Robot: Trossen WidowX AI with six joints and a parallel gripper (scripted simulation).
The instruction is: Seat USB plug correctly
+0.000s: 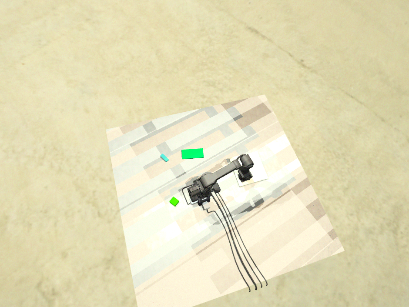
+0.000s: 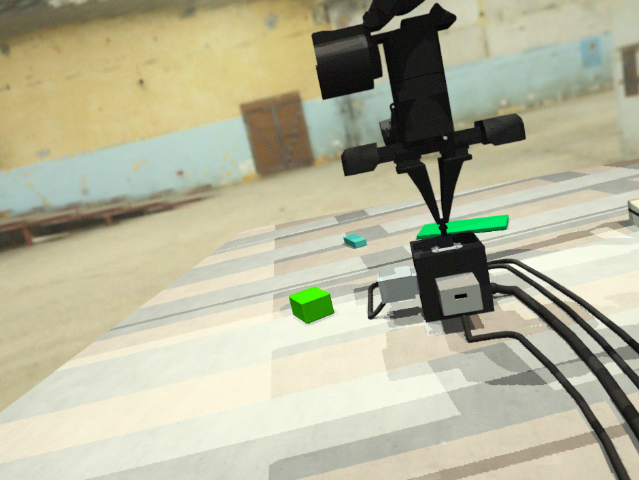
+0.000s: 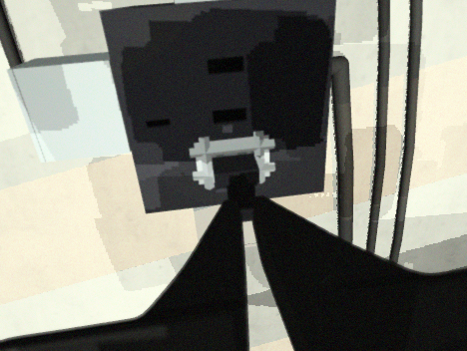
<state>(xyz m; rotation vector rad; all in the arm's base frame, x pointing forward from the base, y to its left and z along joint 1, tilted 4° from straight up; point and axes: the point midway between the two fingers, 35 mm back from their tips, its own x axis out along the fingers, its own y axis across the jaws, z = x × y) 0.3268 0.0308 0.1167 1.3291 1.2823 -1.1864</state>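
Right now my gripper tip is 20 mm above the USB plug. Also, from my gripper tip: green block: 180 mm ahead, 80 mm to the right, 90 mm below; flat green slab: 80 mm behind, 360 mm to the right, 100 mm below.
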